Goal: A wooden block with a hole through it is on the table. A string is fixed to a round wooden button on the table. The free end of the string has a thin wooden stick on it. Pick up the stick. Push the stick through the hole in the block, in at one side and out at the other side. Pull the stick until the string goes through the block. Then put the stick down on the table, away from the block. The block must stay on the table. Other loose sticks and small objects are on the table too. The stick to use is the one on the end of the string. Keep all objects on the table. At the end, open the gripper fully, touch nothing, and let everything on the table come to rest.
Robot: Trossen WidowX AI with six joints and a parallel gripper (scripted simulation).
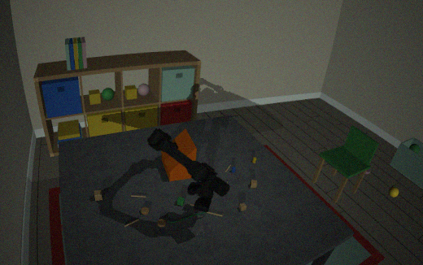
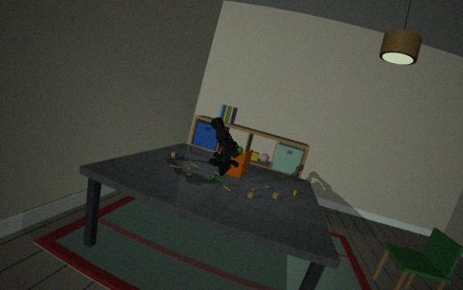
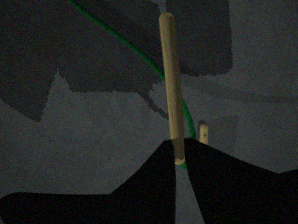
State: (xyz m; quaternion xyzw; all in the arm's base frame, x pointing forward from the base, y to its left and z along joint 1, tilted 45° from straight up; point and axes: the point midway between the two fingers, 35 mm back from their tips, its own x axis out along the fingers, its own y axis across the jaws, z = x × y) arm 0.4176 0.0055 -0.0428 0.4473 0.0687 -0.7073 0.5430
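My gripper tip is now 60 mm above the loose stick and 40 mm to the right of it. The rest, counted from my gripper tip: green block 110 mm behind, 80 mm to the right, 40 mm below; yellow piece 450 mm to the left, 320 mm behind, 40 mm below.
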